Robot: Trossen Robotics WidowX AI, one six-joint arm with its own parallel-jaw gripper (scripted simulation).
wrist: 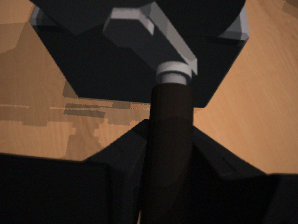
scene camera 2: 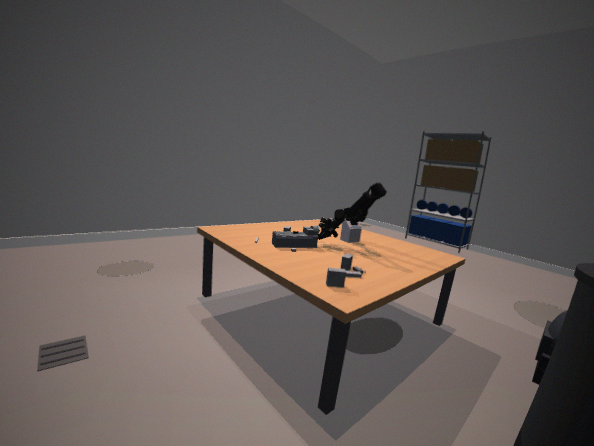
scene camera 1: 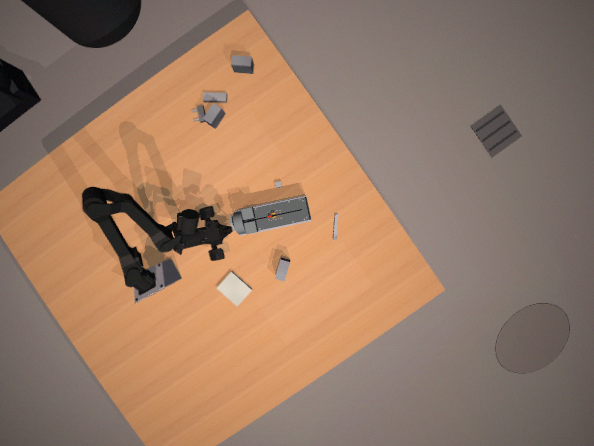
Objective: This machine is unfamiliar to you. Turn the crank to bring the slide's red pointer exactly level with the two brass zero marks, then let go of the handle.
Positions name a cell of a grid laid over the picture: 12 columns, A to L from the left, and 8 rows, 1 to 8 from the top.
In view: my gripper (scene camera 1: E5) and a grey crank machine (scene camera 1: F4).
My gripper shows as well in the wrist view (wrist: G5). The grey crank machine shows as well in the wrist view (wrist: D3) and in scene camera 2 (scene camera 2: G5).
